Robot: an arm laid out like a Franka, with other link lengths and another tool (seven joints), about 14 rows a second.
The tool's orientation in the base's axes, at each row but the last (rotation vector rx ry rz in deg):
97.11 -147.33 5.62
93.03 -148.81 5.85
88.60 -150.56 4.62
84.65 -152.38 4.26
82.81 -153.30 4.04
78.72 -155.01 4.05
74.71 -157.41 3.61
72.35 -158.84 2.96
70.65 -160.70 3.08
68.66 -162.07 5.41
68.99 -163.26 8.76
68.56 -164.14 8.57
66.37 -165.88 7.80
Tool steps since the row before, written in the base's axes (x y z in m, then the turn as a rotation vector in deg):
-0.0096 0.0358 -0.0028 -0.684 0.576 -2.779
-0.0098 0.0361 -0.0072 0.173 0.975 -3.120
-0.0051 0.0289 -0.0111 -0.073 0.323 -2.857
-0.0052 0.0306 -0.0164 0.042 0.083 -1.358
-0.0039 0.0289 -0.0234 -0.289 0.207 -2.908
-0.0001 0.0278 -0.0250 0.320 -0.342 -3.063
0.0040 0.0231 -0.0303 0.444 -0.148 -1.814
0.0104 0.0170 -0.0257 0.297 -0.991 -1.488
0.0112 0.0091 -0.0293 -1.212 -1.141 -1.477
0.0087 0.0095 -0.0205 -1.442 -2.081 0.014
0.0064 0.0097 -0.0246 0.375 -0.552 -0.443
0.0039 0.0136 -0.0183 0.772 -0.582 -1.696
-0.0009 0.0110 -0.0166 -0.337 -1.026 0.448
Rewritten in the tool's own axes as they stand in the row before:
-0.0292 0.0230 -0.0002 -0.495 0.911 2.729
-0.0287 0.0247 0.0040 -1.260 0.320 3.004
-0.0238 0.0185 0.0087 -0.547 0.218 2.815
-0.0249 0.0205 0.0139 -0.241 0.001 1.340
-0.0245 0.0190 0.0210 -0.333 0.336 2.891
-0.0251 0.0163 0.0224 -0.268 -0.481 3.049
-0.0236 0.0113 0.0280 -0.361 -0.447 1.783
-0.0221 0.0031 0.0236 0.401 -0.887 1.528
-0.0167 -0.0021 0.0280 1.529 0.123 1.612
-0.0146 0.0010 0.0193 2.489 -0.409 0.215
-0.0133 0.0039 0.0234 0.097 -0.619 0.499
-0.0136 0.0081 0.0168 -0.246 -0.827 1.751
-0.0078 0.0098 0.0155 0.972 -0.540 -0.360

